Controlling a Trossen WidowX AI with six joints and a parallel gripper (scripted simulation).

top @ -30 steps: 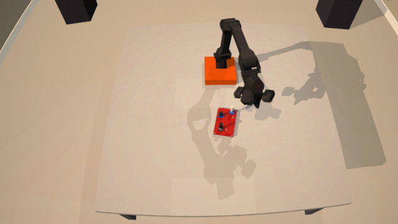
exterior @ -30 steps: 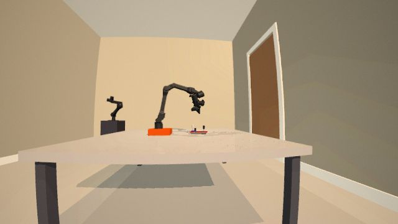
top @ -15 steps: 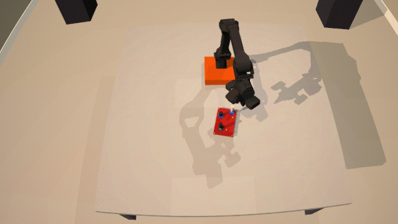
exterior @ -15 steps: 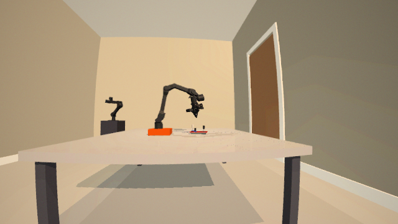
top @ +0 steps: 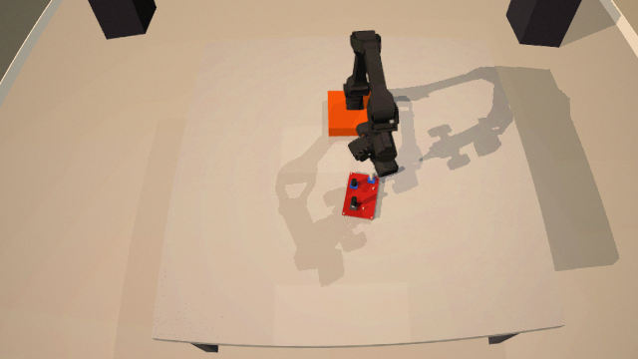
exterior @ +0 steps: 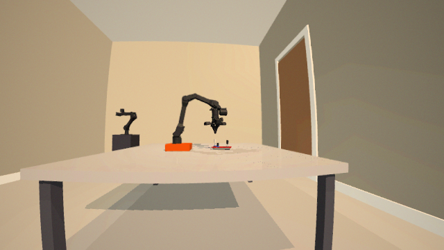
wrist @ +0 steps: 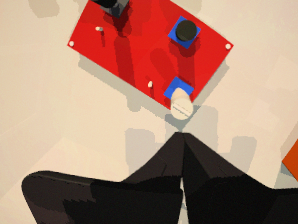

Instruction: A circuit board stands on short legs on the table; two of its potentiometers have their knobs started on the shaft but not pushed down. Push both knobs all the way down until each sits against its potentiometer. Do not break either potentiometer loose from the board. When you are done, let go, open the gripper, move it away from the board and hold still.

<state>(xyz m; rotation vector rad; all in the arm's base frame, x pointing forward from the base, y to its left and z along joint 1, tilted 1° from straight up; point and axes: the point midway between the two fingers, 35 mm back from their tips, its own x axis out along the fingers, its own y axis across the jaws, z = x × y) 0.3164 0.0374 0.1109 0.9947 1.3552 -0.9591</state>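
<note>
The blue potentiometer is 8 cm below my gripper tip. Round my gripper tip: grey potentiometer 9 cm ahead, 7 cm to the right, 8 cm below; black knob 9 cm ahead, 7 cm to the right, 7 cm below.
</note>
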